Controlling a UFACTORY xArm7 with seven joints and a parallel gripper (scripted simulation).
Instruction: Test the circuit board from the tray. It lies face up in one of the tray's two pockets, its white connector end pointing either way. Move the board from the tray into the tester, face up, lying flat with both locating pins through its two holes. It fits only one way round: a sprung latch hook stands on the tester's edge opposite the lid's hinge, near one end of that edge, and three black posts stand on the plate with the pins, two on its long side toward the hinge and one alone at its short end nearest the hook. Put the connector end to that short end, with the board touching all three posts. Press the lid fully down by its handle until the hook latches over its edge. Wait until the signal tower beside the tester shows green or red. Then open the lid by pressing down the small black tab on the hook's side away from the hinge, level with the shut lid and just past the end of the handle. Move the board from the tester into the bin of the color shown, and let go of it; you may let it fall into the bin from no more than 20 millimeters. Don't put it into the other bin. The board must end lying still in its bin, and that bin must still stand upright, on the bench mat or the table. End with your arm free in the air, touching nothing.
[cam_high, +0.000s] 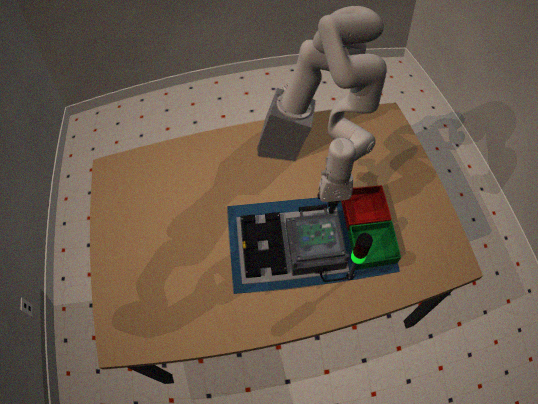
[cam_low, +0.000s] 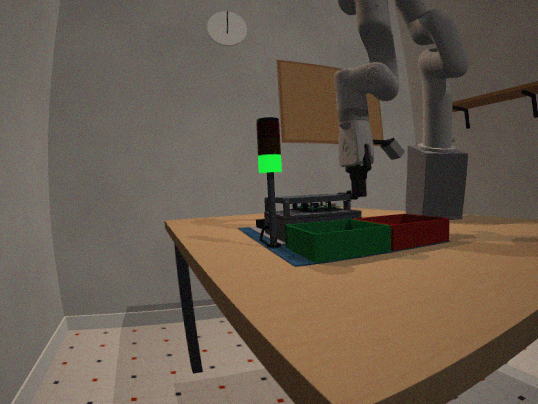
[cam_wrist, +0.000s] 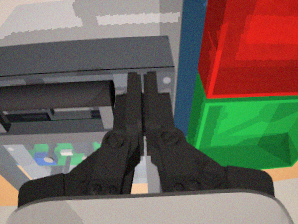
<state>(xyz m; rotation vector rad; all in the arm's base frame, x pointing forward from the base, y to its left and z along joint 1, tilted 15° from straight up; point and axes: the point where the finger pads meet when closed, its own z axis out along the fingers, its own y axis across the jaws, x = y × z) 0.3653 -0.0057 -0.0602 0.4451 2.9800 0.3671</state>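
Now: the latch hook 20 mm below my hand, 20 mm ahead of it and 10 mm to the right of it. From my hand the other things lie so: red bin: 140 mm to the left, 90 mm below, 20 mm ahead; then tester lid: 90 mm to the right, 70 mm ahead, 20 mm below; then green circuit board: 80 mm to the right, 60 mm ahead, 40 mm below.
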